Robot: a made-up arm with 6 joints. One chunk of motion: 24 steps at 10 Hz.
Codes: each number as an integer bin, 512 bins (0 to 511) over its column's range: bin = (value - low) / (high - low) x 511, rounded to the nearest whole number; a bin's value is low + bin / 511 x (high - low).
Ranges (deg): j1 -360.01..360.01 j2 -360.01..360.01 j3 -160..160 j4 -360.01..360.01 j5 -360.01..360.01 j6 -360.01..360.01
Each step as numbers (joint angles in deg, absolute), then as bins.
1 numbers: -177.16 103.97 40.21 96.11 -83.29 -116.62
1 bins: 130 329 320 324 196 173
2 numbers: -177.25 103.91 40.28 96.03 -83.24 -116.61
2 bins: 130 329 320 324 196 173
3 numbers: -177.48 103.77 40.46 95.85 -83.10 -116.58
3 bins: 130 329 320 324 197 173
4 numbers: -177.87 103.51 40.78 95.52 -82.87 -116.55
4 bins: 129 329 321 323 197 173
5 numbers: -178.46 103.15 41.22 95.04 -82.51 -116.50
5 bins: 129 329 321 323 197 173
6 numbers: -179.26 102.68 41.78 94.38 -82.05 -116.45
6 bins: 128 328 322 322 197 173
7 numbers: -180.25 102.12 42.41 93.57 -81.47 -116.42
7 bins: 128 328 323 322 198 173
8 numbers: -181.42 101.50 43.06 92.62 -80.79 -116.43
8 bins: 127 328 324 321 198 173
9 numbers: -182.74 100.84 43.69 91.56 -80.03 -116.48
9 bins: 126 327 325 320 199 173
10 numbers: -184.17 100.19 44.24 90.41 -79.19 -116.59
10 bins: 125 327 326 320 199 173
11 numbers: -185.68 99.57 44.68 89.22 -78.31 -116.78
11 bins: 124 326 327 319 200 173
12 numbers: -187.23 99.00 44.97 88.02 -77.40 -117.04
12 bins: 123 326 327 318 201 172
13 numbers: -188.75 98.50 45.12 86.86 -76.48 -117.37
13 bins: 122 325 328 317 201 172
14 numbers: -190.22 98.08 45.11 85.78 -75.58 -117.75
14 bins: 121 325 328 316 202 172
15 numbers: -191.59 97.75 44.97 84.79 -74.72 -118.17
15 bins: 120 325 327 316 202 172
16 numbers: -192.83 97.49 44.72 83.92 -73.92 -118.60
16 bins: 119 325 327 315 203 171
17 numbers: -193.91 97.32 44.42 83.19 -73.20 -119.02
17 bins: 118 325 326 315 204 171
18 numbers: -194.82 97.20 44.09 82.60 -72.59 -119.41
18 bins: 117 324 326 314 204 171
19 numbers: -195.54 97.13 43.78 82.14 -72.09 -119.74
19 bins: 117 324 325 314 204 171
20 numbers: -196.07 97.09 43.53 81.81 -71.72 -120.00
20 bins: 116 324 325 314 205 170
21 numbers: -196.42 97.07 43.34 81.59 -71.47 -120.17
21 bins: 116 324 325 313 205 170
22 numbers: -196.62 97.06 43.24 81.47 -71.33 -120.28
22 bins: 116 324 325 313 205 170
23 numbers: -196.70 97.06 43.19 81.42 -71.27 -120.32
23 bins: 116 324 324 313 205 170
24 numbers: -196.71 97.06 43.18 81.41 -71.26 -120.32
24 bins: 116 324 324 313 205 170
